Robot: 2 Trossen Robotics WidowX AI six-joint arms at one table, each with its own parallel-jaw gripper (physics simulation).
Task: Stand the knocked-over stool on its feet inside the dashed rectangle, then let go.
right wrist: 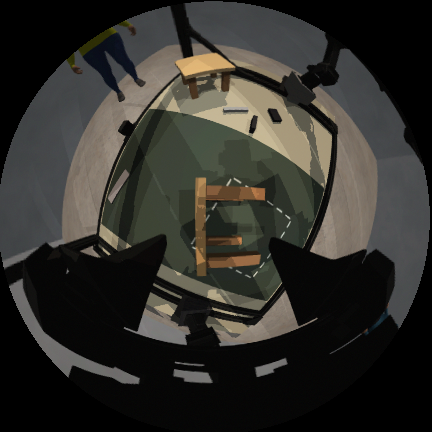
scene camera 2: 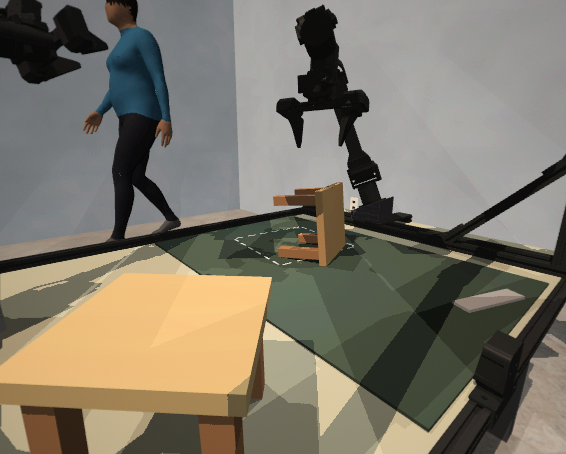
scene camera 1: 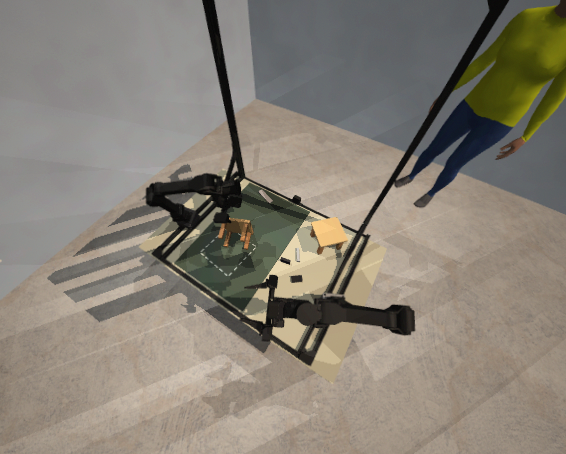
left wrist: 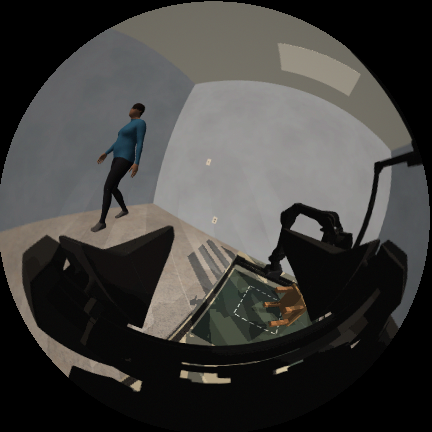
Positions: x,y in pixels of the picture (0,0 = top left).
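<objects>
Light wooden table visible in scene camera 1 (328,232), in scene camera 2 and in the right wrist view. On the light wooden table, (right wrist: 189,67) and (scene camera 2: 234,299) are the same spot.
</objects>
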